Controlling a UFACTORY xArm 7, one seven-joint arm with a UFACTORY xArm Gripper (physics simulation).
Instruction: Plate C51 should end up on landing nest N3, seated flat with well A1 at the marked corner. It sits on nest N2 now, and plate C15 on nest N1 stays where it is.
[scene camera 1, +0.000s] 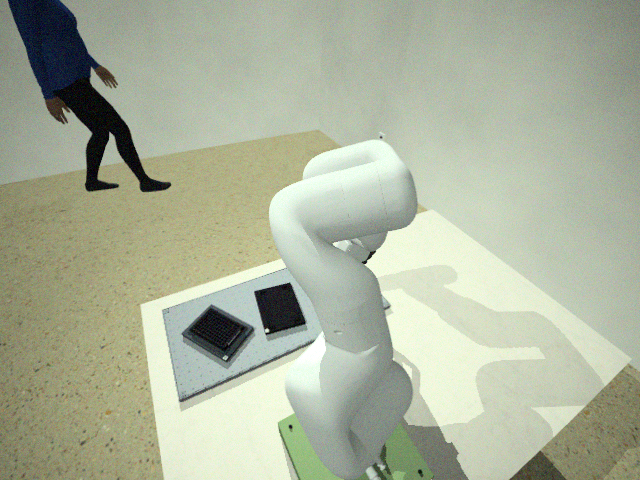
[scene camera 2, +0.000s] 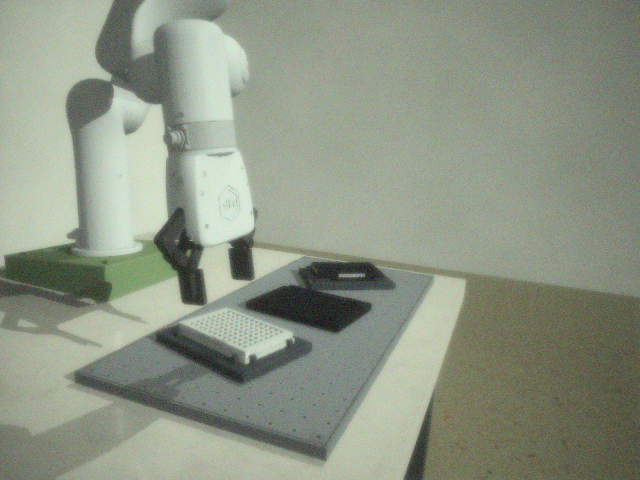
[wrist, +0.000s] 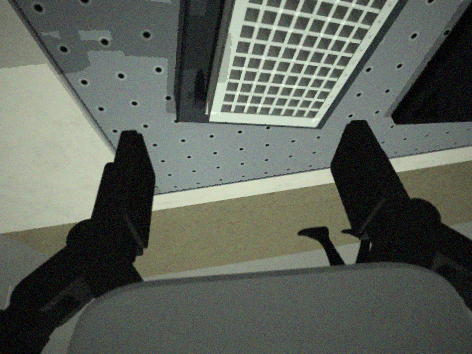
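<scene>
A white many-welled plate (scene camera 2: 235, 330) (wrist: 295, 65) sits on a dark nest (scene camera 2: 299, 349) (wrist: 191, 102); the arm hides it in scene camera 1. A black plate (scene camera 1: 216, 328) (scene camera 2: 338, 268) sits on another nest (scene camera 2: 383, 283) at the board's opposite end. No plate codes are readable, so I cannot tell which is C51. Between them lies the empty black nest, N3 (scene camera 1: 280, 308) (scene camera 2: 310, 307) (wrist: 445, 85), with a white mark at one corner in scene camera 1. My gripper (scene camera 2: 217, 290) (wrist: 245, 148) is open and empty, above and beside the white plate, apart from it. Scene camera 1 mostly hides the gripper.
The nests stand on a grey perforated board (scene camera 1: 193, 379) (scene camera 2: 320, 418) (wrist: 200, 165) on a pale table (scene camera 1: 491, 248). The arm's green base (scene camera 1: 297, 454) (scene camera 2: 134, 273) stands at one side. A person (scene camera 1: 98, 108) in blue and black stands beyond the table; dark legs (wrist: 330, 250) show in the wrist view.
</scene>
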